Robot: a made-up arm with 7 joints. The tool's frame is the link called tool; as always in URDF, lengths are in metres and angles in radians. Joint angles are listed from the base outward.
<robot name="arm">
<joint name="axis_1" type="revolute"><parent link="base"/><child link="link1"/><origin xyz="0.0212 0.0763 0.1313" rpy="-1.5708 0 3.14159"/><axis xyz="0 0 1"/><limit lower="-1.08" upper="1.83"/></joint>
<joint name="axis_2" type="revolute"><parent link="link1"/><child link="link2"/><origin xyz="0.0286 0.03 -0.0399" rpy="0 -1.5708 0"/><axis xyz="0 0 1"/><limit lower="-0.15" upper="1.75"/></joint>
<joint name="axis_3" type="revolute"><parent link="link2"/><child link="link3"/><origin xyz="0.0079 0.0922 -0.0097" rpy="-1.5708 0 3.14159"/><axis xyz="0 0 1"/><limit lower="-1.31" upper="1"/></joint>
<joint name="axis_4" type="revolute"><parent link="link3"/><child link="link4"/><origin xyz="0.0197 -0.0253 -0.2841" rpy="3.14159 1.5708 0"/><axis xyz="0 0 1"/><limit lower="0.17" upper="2.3"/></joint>
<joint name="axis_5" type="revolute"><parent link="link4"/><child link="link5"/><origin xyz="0.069 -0.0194 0.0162" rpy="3.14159 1.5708 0"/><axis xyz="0 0 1"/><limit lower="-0.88" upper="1.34"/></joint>
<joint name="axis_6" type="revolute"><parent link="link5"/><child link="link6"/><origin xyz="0.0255 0.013 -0.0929" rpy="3.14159 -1.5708 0"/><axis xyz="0 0 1"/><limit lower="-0.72" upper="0.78"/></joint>
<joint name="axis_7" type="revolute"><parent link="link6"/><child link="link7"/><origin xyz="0.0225 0.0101 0.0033" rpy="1.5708 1.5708 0"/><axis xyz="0 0 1"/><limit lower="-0.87" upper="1.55"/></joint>
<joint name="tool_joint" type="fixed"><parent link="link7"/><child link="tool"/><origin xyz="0.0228 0.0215 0.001" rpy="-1.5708 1.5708 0"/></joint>
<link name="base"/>
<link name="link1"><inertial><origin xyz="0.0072 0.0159 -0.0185"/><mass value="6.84"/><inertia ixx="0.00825" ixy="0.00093" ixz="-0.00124" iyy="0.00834" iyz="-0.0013" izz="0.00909"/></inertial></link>
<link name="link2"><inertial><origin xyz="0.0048 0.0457 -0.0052"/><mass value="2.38"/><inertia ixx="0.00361" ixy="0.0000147" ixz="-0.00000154" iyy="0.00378" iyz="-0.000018" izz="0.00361"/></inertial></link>
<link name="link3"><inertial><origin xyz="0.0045 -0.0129 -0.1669"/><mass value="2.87"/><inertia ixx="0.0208" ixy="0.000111" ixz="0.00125" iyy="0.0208" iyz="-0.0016" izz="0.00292"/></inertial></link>
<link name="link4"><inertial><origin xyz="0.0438 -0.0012 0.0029"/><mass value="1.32"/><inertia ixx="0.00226" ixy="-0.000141" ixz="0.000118" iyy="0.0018" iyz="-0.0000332" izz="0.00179"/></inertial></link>
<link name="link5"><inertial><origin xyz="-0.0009 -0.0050 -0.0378"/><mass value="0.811"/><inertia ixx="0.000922" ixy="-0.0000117" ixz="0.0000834" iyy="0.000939" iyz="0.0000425" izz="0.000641"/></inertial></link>
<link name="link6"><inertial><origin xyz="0.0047 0.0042 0.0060"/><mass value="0.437"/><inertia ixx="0.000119" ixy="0" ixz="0" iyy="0.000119" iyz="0" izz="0.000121"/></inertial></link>
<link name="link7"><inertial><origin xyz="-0.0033 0.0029 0.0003"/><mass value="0.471"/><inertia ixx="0.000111" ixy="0" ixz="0" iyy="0.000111" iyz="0" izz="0.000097"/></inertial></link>
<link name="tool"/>
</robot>
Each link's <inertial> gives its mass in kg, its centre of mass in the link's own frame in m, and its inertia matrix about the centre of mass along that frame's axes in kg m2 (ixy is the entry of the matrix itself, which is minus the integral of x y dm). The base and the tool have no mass. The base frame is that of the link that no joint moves.
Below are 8 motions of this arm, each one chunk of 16 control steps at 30 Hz.
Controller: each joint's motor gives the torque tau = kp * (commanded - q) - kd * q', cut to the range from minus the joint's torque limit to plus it. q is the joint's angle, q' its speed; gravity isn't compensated. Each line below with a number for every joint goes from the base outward.
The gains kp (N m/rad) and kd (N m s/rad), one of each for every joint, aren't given. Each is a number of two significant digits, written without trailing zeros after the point. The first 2 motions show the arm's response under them.
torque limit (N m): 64 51 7.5 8.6 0.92 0.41 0.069
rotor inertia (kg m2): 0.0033 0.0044 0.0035 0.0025 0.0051 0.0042 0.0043
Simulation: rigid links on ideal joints. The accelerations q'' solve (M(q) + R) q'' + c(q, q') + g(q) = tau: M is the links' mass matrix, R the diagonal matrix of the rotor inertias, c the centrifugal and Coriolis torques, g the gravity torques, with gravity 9.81 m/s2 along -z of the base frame. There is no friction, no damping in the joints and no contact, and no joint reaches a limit. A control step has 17 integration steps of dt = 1/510 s. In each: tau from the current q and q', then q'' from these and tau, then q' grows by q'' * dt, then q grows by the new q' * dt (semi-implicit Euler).
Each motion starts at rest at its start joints. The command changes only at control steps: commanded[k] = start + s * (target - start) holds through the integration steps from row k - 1 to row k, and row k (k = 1, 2, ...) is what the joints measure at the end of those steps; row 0 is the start. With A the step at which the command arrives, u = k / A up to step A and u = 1 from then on. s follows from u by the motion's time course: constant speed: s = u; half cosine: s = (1 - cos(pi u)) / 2; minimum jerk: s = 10 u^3 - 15 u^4 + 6 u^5; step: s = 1 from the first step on.
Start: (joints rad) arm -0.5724 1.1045 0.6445 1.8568 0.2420 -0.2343 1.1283
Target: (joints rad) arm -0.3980 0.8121 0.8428 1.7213 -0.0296 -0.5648 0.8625
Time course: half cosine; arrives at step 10
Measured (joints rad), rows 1 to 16:
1: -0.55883 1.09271 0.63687 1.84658 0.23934 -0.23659 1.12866
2: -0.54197 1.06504 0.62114 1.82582 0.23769 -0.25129 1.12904
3: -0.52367 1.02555 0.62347 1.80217 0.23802 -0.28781 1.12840
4: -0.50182 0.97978 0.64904 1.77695 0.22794 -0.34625 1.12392
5: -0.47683 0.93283 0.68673 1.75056 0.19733 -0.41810 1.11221
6: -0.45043 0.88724 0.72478 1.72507 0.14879 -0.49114 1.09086
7: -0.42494 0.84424 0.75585 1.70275 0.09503 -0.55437 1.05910
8: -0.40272 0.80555 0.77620 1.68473 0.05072 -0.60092 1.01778
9: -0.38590 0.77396 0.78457 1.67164 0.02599 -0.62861 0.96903
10: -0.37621 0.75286 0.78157 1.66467 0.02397 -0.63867 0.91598
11: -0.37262 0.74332 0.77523 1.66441 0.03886 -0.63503 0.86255
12: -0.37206 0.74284 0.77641 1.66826 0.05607 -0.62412 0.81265
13: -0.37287 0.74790 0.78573 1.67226 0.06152 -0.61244 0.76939
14: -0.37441 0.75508 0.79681 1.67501 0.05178 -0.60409 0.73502
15: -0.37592 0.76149 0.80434 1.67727 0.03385 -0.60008 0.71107
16: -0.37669 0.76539 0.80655 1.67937 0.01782 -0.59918 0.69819
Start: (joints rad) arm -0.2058 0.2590 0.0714 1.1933 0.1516 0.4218 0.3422
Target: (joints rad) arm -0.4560 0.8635 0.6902 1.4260 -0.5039 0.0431 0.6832
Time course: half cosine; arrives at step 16
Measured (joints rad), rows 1 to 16:
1: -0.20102 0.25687 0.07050 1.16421 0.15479 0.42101 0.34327
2: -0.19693 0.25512 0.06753 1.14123 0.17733 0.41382 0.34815
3: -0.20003 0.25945 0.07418 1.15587 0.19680 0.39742 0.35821
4: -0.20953 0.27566 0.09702 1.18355 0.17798 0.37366 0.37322
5: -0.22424 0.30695 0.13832 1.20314 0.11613 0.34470 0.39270
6: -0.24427 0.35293 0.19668 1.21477 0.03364 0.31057 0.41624
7: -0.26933 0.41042 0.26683 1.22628 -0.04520 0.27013 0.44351
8: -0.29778 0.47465 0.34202 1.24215 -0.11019 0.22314 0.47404
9: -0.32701 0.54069 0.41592 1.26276 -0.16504 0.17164 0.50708
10: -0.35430 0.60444 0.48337 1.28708 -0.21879 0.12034 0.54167
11: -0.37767 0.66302 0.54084 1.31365 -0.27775 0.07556 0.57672
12: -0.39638 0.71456 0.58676 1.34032 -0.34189 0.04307 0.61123
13: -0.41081 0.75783 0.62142 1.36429 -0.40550 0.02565 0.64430
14: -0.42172 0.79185 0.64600 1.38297 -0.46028 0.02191 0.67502
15: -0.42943 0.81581 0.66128 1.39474 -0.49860 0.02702 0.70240
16: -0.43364 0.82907 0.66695 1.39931 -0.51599 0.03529 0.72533
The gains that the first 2 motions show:
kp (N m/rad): 310 280 57 42 4.2 2.1 0.3
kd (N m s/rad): 10 11 0.96 0.7 0.1 0.052 0.018
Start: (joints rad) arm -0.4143 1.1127 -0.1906 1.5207 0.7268 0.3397 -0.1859
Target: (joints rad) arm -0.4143 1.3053 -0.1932 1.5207 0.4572 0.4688 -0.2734
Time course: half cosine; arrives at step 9
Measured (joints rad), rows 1 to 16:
1: -0.40456 1.10379 -0.20190 1.50538 0.72624 0.34047 -0.18552
2: -0.39650 1.09077 -0.23355 1.49470 0.73178 0.34449 -0.18382
3: -0.39688 1.08463 -0.26909 1.50082 0.73686 0.35119 -0.18170
4: -0.40063 1.09106 -0.29241 1.51017 0.72441 0.36162 -0.18090
5: -0.40351 1.11217 -0.29695 1.51171 0.68523 0.37828 -0.18284
6: -0.40410 1.14582 -0.28415 1.50574 0.62443 0.40242 -0.18813
7: -0.40281 1.18610 -0.26040 1.49912 0.55669 0.43235 -0.19669
8: -0.40074 1.22499 -0.23402 1.49776 0.49786 0.46339 -0.20793
9: -0.39882 1.25459 -0.21249 1.50233 0.45901 0.48932 -0.22097
10: -0.39763 1.27060 -0.20348 1.50901 0.44316 0.50501 -0.23485
11: -0.39769 1.27351 -0.21044 1.51313 0.44582 0.50891 -0.24874
12: -0.39903 1.26668 -0.22787 1.51284 0.46002 0.50289 -0.26203
13: -0.40098 1.25494 -0.24714 1.51023 0.47928 0.49069 -0.27425
14: -0.40274 1.24324 -0.26171 1.50851 0.49738 0.47687 -0.28497
15: -0.40372 1.23505 -0.26862 1.50882 0.50878 0.46589 -0.29385
16: -0.40379 1.23177 -0.26809 1.51001 0.51069 0.46086 -0.30062

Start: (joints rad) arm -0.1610 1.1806 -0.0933 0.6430 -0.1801 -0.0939 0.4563
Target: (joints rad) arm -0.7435 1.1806 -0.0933 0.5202 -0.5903 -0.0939 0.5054
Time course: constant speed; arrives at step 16
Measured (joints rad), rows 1 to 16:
1: -0.17326 1.17000 -0.09757 0.64765 -0.18967 -0.08996 0.45756
2: -0.20096 1.14792 -0.11939 0.64717 -0.21864 -0.07820 0.46083
3: -0.23652 1.12260 -0.14039 0.63751 -0.26358 -0.06009 0.46619
4: -0.27431 1.10181 -0.15287 0.62567 -0.30959 -0.04168 0.47326
5: -0.31161 1.09021 -0.15643 0.61689 -0.34720 -0.02830 0.48147
6: -0.34749 1.08840 -0.15288 0.61026 -0.37548 -0.02261 0.49026
7: -0.38239 1.09407 -0.14519 0.60342 -0.39712 -0.02485 0.49921
8: -0.41716 1.10352 -0.13662 0.59563 -0.41531 -0.03328 0.50792
9: -0.45222 1.11321 -0.12971 0.58765 -0.43314 -0.04460 0.51610
10: -0.48746 1.12064 -0.12573 0.58062 -0.45351 -0.05472 0.52349
11: -0.52263 1.12476 -0.12470 0.57511 -0.47845 -0.06000 0.52996
12: -0.55762 1.12579 -0.12580 0.57086 -0.50844 -0.05849 0.53553
13: -0.59249 1.12475 -0.12789 0.56705 -0.54219 -0.05067 0.54029
14: -0.62740 1.12292 -0.12990 0.56286 -0.57717 -0.03916 0.54439
15: -0.66247 1.12141 -0.13111 0.55785 -0.61075 -0.02760 0.54794
16: -0.69773 1.12089 -0.13122 0.55200 -0.64116 -0.01927 0.55105

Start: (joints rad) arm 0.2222 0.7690 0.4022 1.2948 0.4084 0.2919 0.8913
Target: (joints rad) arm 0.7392 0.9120 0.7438 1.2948 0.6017 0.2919 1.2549
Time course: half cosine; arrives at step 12
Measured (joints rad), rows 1 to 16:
1: 0.22416 0.75996 0.40753 1.27344 0.41019 0.29036 0.89185
2: 0.23223 0.74350 0.41140 1.23360 0.43475 0.27488 0.89306
3: 0.25401 0.72830 0.42389 1.20256 0.49194 0.23874 0.89585
4: 0.29372 0.72134 0.45087 1.18911 0.56285 0.19073 0.90154
5: 0.35087 0.72647 0.48960 1.18990 0.62032 0.14939 0.91164
6: 0.42077 0.74325 0.53513 1.20070 0.64927 0.13220 0.92812
7: 0.49576 0.76844 0.58312 1.21817 0.65128 0.14660 0.95313
8: 0.56734 0.79780 0.63073 1.23778 0.63774 0.18721 0.98811
9: 0.62831 0.82716 0.67610 1.25420 0.62092 0.23910 1.03281
10: 0.67419 0.85296 0.71657 1.26382 0.60883 0.28464 1.08504
11: 0.70327 0.87245 0.74751 1.26650 0.60424 0.31070 1.14097
12: 0.71566 0.88391 0.76348 1.26478 0.60558 0.31347 1.19602
13: 0.71626 0.88671 0.76686 1.25959 0.61022 0.29744 1.24590
14: 0.71314 0.88244 0.76509 1.25022 0.61790 0.27106 1.28729
15: 0.71061 0.87457 0.76083 1.23928 0.62961 0.24327 1.31786
16: 0.70940 0.86643 0.75524 1.23135 0.64406 0.22134 1.33652

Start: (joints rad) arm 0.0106 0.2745 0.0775 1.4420 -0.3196 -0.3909 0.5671
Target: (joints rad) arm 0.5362 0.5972 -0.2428 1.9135 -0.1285 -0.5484 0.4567
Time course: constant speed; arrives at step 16
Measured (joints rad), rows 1 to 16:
1: 0.01729 0.27770 0.05689 1.41972 -0.30388 -0.40242 0.56494
2: 0.03540 0.28390 0.02103 1.40573 -0.24828 -0.44026 0.55885
3: 0.06418 0.29354 -0.01187 1.43110 -0.17502 -0.49439 0.54838
4: 0.10185 0.30816 -0.03779 1.47737 -0.12769 -0.54024 0.53397
5: 0.14430 0.32758 -0.05786 1.52222 -0.12432 -0.56060 0.51733
6: 0.18603 0.35025 -0.07336 1.55960 -0.15005 -0.55495 0.50069
7: 0.22308 0.37437 -0.08695 1.59260 -0.17804 -0.53471 0.48563
8: 0.25454 0.39830 -0.10179 1.62374 -0.18966 -0.51436 0.47274
9: 0.28205 0.42078 -0.11987 1.65309 -0.18099 -0.50486 0.46178
10: 0.30825 0.44124 -0.14157 1.68075 -0.15839 -0.51057 0.45204
11: 0.33536 0.45992 -0.16594 1.70814 -0.13139 -0.52904 0.44283
12: 0.36449 0.47755 -0.19131 1.73692 -0.10759 -0.55324 0.43368
13: 0.39560 0.49502 -0.21599 1.76777 -0.09075 -0.57527 0.42447
14: 0.42798 0.51307 -0.23891 1.80016 -0.08089 -0.58979 0.41535
15: 0.46070 0.53213 -0.25990 1.83304 -0.07557 -0.59572 0.40658
16: 0.49310 0.55220 -0.27951 1.86567 -0.07158 -0.59569 0.39841

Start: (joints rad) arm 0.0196 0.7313 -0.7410 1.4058 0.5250 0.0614 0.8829
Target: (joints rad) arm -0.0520 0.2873 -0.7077 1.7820 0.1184 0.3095 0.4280
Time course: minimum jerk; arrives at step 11
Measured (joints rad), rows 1 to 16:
1: 0.02172 0.72248 -0.74639 1.37940 0.52793 0.05972 0.88335
2: 0.02158 0.70369 -0.75455 1.35963 0.54876 0.05014 0.88416
3: 0.01529 0.67632 -0.75279 1.38155 0.56954 0.03718 0.88318
4: 0.00566 0.63654 -0.74347 1.43099 0.55453 0.03553 0.87681
5: -0.00449 0.58142 -0.73377 1.48980 0.49196 0.05699 0.86135
6: -0.01430 0.51245 -0.72993 1.55206 0.39991 0.10284 0.83415
7: -0.02380 0.43567 -0.73570 1.61518 0.30650 0.16530 0.79439
8: -0.03305 0.36043 -0.75022 1.67269 0.23096 0.23252 0.74319
9: -0.04175 0.29735 -0.76771 1.71613 0.17924 0.29242 0.68323
10: -0.04902 0.25524 -0.78034 1.73974 0.15026 0.33454 0.61829
11: -0.05383 0.23743 -0.78125 1.74323 0.14211 0.35155 0.55254
12: -0.05576 0.23966 -0.76678 1.73307 0.15244 0.34114 0.48989
13: -0.05480 0.25352 -0.74238 1.71946 0.17455 0.30837 0.43349
14: -0.05162 0.27049 -0.71830 1.71028 0.19671 0.26599 0.38574
15: -0.04768 0.28412 -0.70241 1.70809 0.20777 0.22997 0.34838
16: -0.04451 0.29112 -0.69753 1.71102 0.20418 0.21242 0.32251

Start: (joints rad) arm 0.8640 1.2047 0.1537 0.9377 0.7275 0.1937 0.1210
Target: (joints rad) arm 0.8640 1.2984 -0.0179 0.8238 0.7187 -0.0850 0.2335
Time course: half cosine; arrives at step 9
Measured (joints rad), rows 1 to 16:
1: 0.85378 1.19803 0.15399 0.92161 0.72492 0.19061 0.12106
2: 0.84383 1.18755 0.12828 0.87660 0.73513 0.16618 0.12090
3: 0.83735 1.17830 0.08948 0.84011 0.77046 0.10924 0.12139
4: 0.83450 1.17503 0.04886 0.82283 0.81369 0.02699 0.12329
5: 0.83474 1.18036 0.01262 0.81446 0.84039 -0.06091 0.12705
6: 0.83626 1.19366 -0.01461 0.80454 0.84020 -0.13416 0.13304
7: 0.83757 1.21206 -0.03100 0.79049 0.81928 -0.18052 0.14159
8: 0.83833 1.23154 -0.03688 0.77664 0.79160 -0.19793 0.15282
9: 0.83897 1.24789 -0.03351 0.76933 0.76920 -0.19128 0.16634
10: 0.84002 1.25867 -0.02800 0.77017 0.75722 -0.16939 0.18120
11: 0.84129 1.26346 -0.02735 0.77500 0.75449 -0.14358 0.19626
12: 0.84210 1.26290 -0.03085 0.77894 0.75773 -0.12473 0.21046
13: 0.84214 1.25877 -0.03597 0.77977 0.76473 -0.11944 0.22285
14: 0.84156 1.25329 -0.04076 0.77831 0.77405 -0.12803 0.23261
15: 0.84077 1.24836 -0.04409 0.77646 0.78366 -0.14524 0.23918
16: 0.84015 1.24511 -0.04561 0.77543 0.79098 -0.16316 0.24230

